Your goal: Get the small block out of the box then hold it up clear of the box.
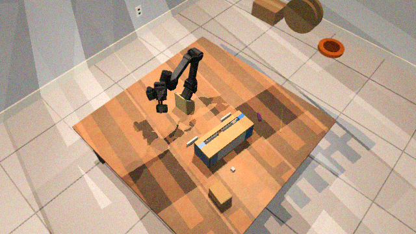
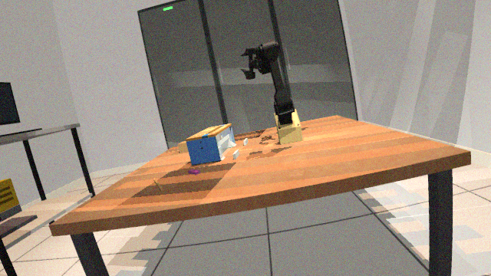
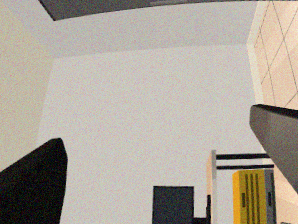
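Now: the tan block 18 cm ahead of my gripper tip, 30 cm to the left of it and 40 cm below it. Round my gripper tip: grey cube: 38 cm ahead, 20 cm to the left, 47 cm below; then tan box: 44 cm ahead, 2 cm to the left, 45 cm below; then thin stick: 37 cm ahead, 72 cm to the left, 48 cm below.
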